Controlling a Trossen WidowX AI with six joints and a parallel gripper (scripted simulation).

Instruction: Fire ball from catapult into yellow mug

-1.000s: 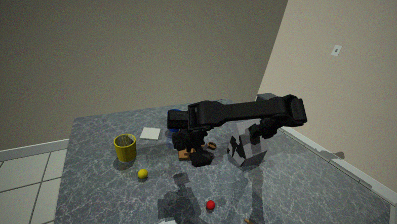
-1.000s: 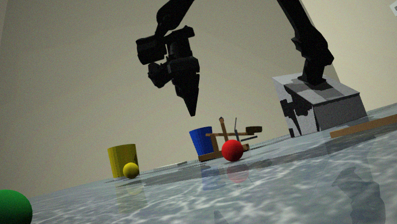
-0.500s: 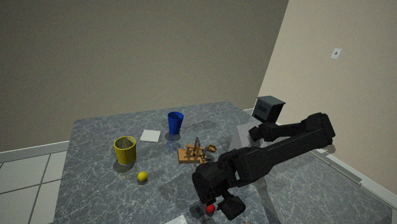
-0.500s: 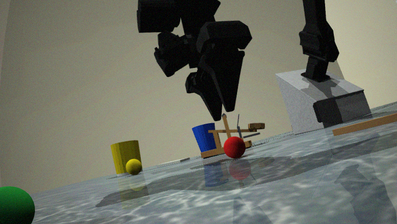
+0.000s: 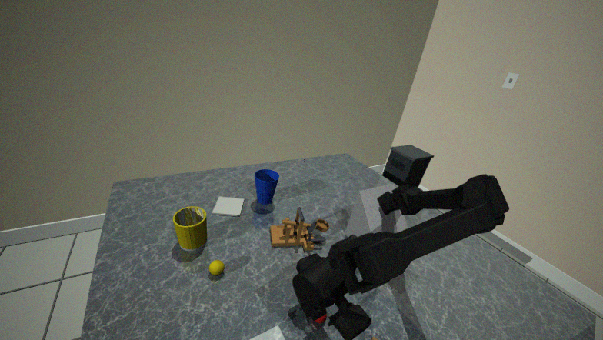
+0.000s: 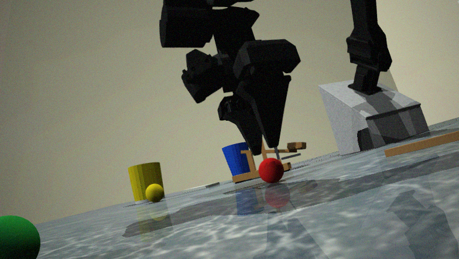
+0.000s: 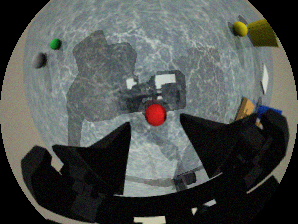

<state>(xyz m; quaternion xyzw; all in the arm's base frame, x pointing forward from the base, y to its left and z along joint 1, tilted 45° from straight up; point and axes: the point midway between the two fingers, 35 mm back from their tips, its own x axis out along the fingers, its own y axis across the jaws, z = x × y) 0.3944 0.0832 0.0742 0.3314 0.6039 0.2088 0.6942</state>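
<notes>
The red ball lies 2 cm below my gripper tip. Also, from my gripper tip: green ball 19 cm ahead, 15 cm to the left, 3 cm below; then wooden catapult 22 cm to the right, 14 cm behind, 1 cm above; then wooden plank 19 cm to the left, 10 cm behind, 4 cm below.
</notes>
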